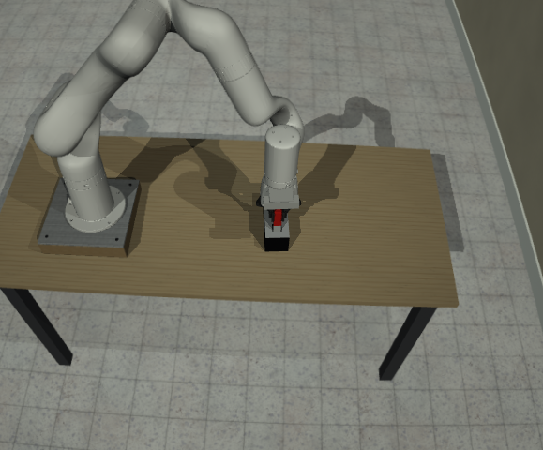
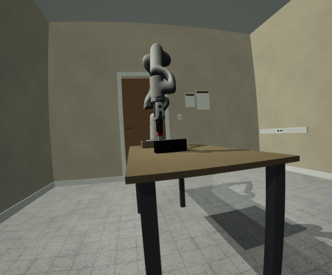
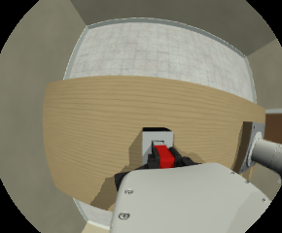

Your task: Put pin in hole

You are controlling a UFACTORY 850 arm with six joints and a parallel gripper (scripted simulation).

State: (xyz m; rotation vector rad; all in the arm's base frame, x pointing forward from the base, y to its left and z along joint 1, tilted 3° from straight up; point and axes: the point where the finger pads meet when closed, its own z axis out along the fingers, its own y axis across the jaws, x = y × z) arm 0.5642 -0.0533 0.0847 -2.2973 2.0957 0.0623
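Right now my hand is 1 cm above the pin. Also, from my hand: black block: 11 cm below, 6 cm to the left, 1 cm behind.
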